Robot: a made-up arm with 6 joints. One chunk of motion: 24 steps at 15 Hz.
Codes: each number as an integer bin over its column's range. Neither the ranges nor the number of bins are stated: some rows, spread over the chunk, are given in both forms.
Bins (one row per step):
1: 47 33 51 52 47 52
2: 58 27 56 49 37 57
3: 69 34 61 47 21 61
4: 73 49 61 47 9 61
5: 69 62 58 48 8 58
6: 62 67 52 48 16 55
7: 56 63 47 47 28 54
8: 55 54 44 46 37 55
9: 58 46 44 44 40 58
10: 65 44 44 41 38 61
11: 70 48 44 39 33 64
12: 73 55 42 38 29 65
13: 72 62 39 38 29 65
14: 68 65 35 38 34 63
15: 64 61 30 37 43 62
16: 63 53 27 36 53 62
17: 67 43 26 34 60 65
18: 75 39 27 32 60 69
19: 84 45 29 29 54 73
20: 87 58 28 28 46 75
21: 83 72 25 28 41 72
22: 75 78 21 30 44 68
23: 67 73 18 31 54 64
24: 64 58 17 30 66 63
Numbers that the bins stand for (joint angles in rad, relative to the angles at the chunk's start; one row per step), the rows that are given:
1: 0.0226 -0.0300 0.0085 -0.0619 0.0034 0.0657
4: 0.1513 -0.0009 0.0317 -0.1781 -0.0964 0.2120
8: 0.0622 0.0082 -0.0078 -0.2013 -0.0228 0.1144
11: 0.1365 -0.0027 -0.0078 -0.3639 -0.0333 0.2608
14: 0.1266 0.0282 -0.0287 -0.3872 -0.0307 0.2445
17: 0.1216 -0.0118 -0.0496 -0.4801 0.0376 0.2771
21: 0.2008 0.0409 -0.0519 -0.6195 -0.0123 0.3909
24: 0.1068 0.0155 -0.0705 -0.5730 0.0533 0.2445
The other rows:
2: 0.0771 -0.0409 0.0201 -0.1316 -0.0228 0.1470
3: 0.1315 -0.0282 0.0317 -0.1781 -0.0648 0.2120
5: 0.1315 0.0227 0.0247 -0.1548 -0.0990 0.1632
6: 0.0969 0.0318 0.0108 -0.1548 -0.0780 0.1144
7: 0.0672 0.0245 -0.0008 -0.1781 -0.0465 0.0982
9: 0.0771 -0.0064 -0.0078 -0.2478 -0.0149 0.1632
10: 0.1117 -0.0100 -0.0078 -0.3175 -0.0202 0.2120
12: 0.1513 0.0100 -0.0124 -0.3872 -0.0438 0.2771
13: 0.1464 0.0227 -0.0194 -0.3872 -0.0438 0.2771
15: 0.1068 0.0209 -0.0403 -0.4104 -0.0071 0.2283
16: 0.1018 0.0064 -0.0473 -0.4336 0.0192 0.2283
18: 0.1612 -0.0191 -0.0473 -0.5266 0.0376 0.3421
19: 0.2058 -0.0082 -0.0426 -0.5963 0.0218 0.4072
20: 0.2206 0.0155 -0.0449 -0.6195 0.0008 0.4397
22: 0.1612 0.0518 -0.0612 -0.5730 -0.0044 0.3259
23: 0.1216 0.0427 -0.0682 -0.5498 0.0218 0.2608

